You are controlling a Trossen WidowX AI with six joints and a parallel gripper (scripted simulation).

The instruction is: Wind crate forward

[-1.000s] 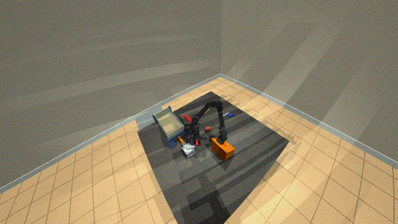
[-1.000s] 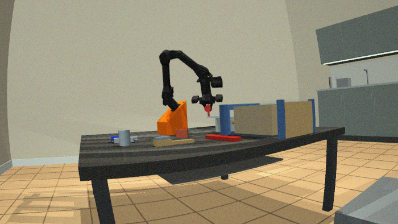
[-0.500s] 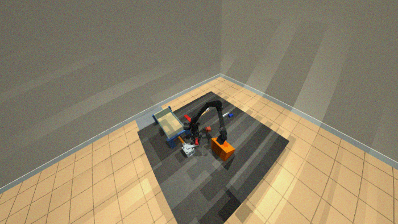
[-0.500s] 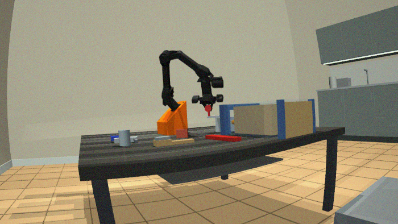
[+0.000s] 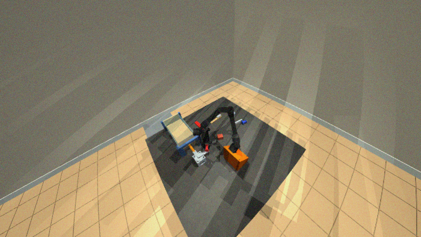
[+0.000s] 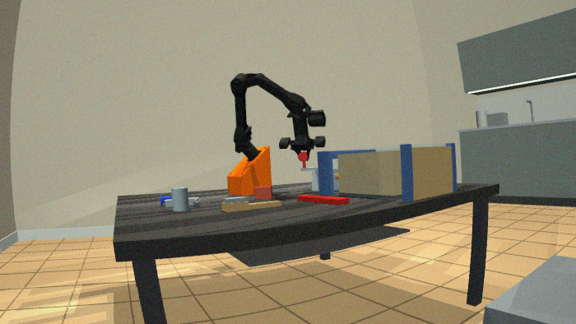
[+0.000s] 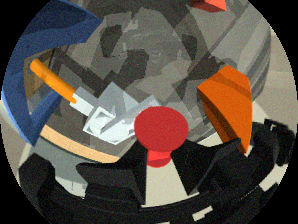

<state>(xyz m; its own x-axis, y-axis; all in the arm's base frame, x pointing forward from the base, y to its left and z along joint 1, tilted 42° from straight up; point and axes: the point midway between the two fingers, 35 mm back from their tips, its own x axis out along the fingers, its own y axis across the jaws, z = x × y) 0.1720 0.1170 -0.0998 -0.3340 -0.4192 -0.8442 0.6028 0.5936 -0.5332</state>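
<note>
Now: the grey winch 10 cm below my gripper tip and 8 cm to the left of it. Also, from my gripper tip: wooden-handled tool (38 cm to the right, 36 cm ahead, 11 cm below); clear-panelled cubby (42 cm ahead, 10 cm to the left, 1 cm below); flat red bar (38 cm ahead, 15 cm to the right, 12 cm below).
</note>
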